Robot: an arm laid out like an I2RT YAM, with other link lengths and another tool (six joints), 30 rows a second.
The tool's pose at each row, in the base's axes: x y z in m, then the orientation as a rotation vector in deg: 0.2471 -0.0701 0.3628 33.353 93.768 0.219; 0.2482 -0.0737 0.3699 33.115 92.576 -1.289; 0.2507 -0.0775 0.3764 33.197 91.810 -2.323; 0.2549 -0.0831 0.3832 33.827 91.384 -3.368; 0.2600 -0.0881 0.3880 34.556 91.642 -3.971; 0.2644 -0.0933 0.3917 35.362 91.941 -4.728; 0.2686 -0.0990 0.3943 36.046 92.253 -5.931
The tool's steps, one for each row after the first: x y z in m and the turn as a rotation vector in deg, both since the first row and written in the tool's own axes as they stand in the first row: -0.0080 -0.0004 0.0010 0.647 -1.503 -0.742; -0.0155 -0.0006 0.0035 1.254 -2.447 -1.109; -0.0240 -0.0017 0.0081 2.256 -2.990 -1.209; -0.0305 -0.0025 0.0137 3.126 -2.769 -1.147; -0.0360 -0.0042 0.0189 4.146 -2.525 -1.132; -0.0407 -0.0068 0.0243 5.378 -2.372 -1.451
